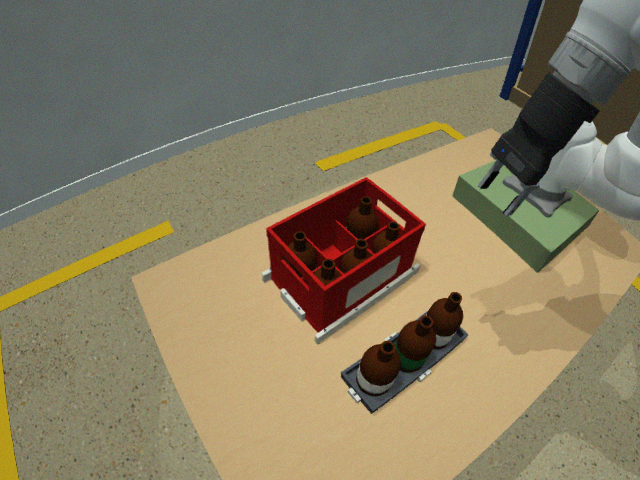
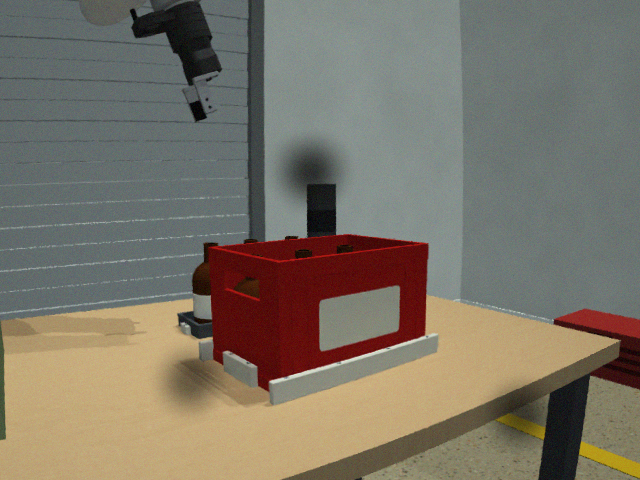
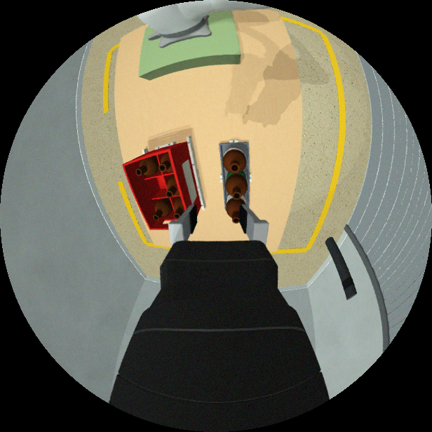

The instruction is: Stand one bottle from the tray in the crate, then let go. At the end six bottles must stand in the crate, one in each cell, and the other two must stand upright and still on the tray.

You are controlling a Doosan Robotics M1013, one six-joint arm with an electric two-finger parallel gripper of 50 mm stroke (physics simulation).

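Frame: origin at the arm's base, x ahead, y left, z up, level; millimetres.
Seen in the pictures: gripper, fingertip midpoint: [image 1: 494,200] [image 2: 205,116]; arm's base, link origin: [image 1: 537,190].
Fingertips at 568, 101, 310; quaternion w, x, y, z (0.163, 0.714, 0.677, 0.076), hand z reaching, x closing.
Pixels of each thing's top centre, then the offset from my fingertips to it, as dx, dy, dz. Level surfaces: height alone.
- dark tray, top centre: [image 2: 253,308] [image 1: 409,353] +98, +21, -361
- red crate, top centre: [image 2: 319,245] [image 1: 348,225] +84, -228, -212
- wooden table, surface height: dz -387
Three brown bottles stand upright on the dark tray [image 1: 373,403] [image 2: 204,329] [image 3: 244,147]: a white-labelled one [image 1: 444,317] [image 2: 202,283] [image 3: 234,160] at the robot-base end, a green-labelled one [image 1: 416,341] [image 3: 236,185] in the middle, a white-labelled one [image 1: 379,366] [image 3: 234,206] at the far end. The red crate [image 1: 310,299] [image 2: 248,320] [image 3: 180,156] holds brown bottles in all cells except the middle one of the row away from the tray. My gripper [image 1: 496,198] [image 2: 204,114] [image 3: 217,213] is open and empty, high above the table, apart from crate and tray.
Pale stop strips [image 1: 356,310] [image 2: 356,366] line the crate's foot. The green base block [image 1: 532,227] [image 3: 190,60] stands under the arm, on the wooden table [image 1: 248,382] [image 2: 129,413] [image 3: 200,110]. The crate's walls rise beside the tray.
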